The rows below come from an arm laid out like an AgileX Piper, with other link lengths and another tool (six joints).
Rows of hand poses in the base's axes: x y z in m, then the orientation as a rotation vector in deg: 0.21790 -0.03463 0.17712 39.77 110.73 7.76; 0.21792 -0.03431 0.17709 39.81 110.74 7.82; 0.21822 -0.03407 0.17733 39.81 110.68 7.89; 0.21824 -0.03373 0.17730 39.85 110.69 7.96; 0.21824 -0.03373 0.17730 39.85 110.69 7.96; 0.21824 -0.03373 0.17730 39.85 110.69 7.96; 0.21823 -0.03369 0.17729 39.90 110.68 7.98; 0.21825 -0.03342 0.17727 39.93 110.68 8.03; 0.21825 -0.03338 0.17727 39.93 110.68 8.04; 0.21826 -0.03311 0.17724 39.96 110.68 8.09; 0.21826 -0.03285 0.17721 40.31 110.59 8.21; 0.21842 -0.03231 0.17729 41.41 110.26 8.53; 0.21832 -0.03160 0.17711 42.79 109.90 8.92; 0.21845 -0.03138 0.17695 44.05 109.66 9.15; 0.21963 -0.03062 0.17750 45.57 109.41 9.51; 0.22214 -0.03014 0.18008 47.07 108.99 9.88; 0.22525 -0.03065 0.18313 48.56 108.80 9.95
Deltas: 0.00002 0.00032 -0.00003 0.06 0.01 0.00; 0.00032 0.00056 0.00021 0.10 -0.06 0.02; 0.00034 0.00090 0.00018 0.17 -0.06 0.02; 0.00034 0.00090 0.00018 0.17 -0.06 0.02; 0.00034 0.00090 0.00018 0.17 -0.06 0.02; 0.00033 0.00094 0.00017 0.21 -0.06 0.00; 0.00035 0.00121 0.00015 0.26 -0.07 0.00; 0.00035 0.00125 0.00015 0.26 -0.07 0.00; 0.00036 0.00152 0.00012 0.31 -0.07 0.00; 0.00036 0.00178 0.00009 0.56 -0.10 -0.20; 0.00052 0.00232 0.00017 1.28 -0.21 -0.87; 0.00042 0.00303 -0.00001 2.18 -0.30 -1.71; 0.00055 0.00325 -0.00017 2.93 -0.26 -2.50; 0.00173 0.00401 0.00038 3.91 -0.18 -3.40; 0.00424 0.00449 0.00296 4.86 -0.26 -4.34; 0.00735 0.00398 0.00601 5.63 -0.05 -5.33
